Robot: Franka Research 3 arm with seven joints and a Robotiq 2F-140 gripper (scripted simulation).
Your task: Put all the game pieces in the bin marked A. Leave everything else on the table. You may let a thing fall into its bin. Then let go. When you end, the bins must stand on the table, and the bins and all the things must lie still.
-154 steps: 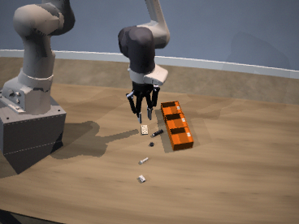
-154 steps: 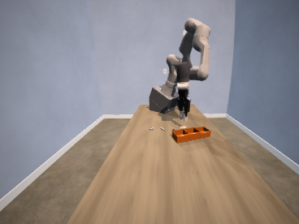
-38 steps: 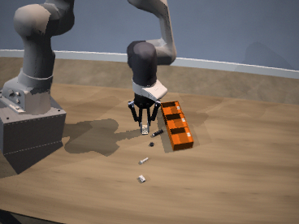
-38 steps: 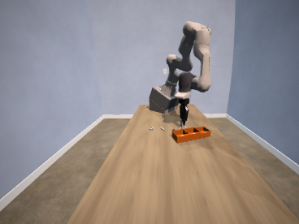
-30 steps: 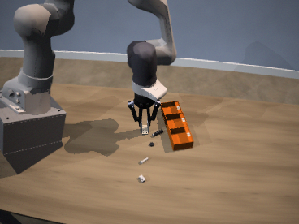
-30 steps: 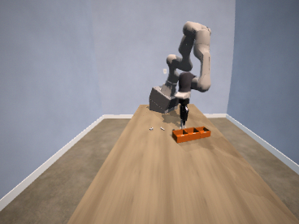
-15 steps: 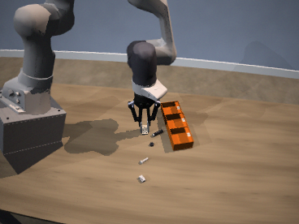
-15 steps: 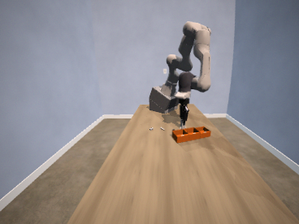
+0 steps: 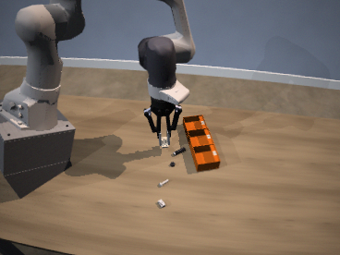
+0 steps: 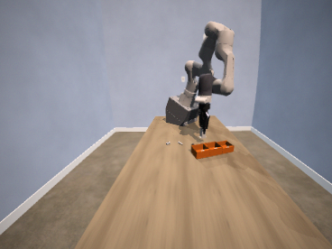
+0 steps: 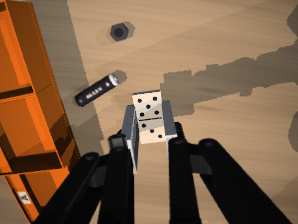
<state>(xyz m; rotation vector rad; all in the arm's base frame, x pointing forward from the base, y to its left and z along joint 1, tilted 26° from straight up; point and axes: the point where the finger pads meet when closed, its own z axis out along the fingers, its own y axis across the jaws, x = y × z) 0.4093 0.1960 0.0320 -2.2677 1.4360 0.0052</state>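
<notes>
Now: hand 12 cm short of the orange bin, 7 cm to the right of it and 5 cm above it. Also, from my hand: white domino (3 cm below); then black nut (7 cm below, 6 cm to the right, 6 cm ahead); then black cylinder (7 cm below, 6 cm ahead, 1 cm to the left).
</notes>
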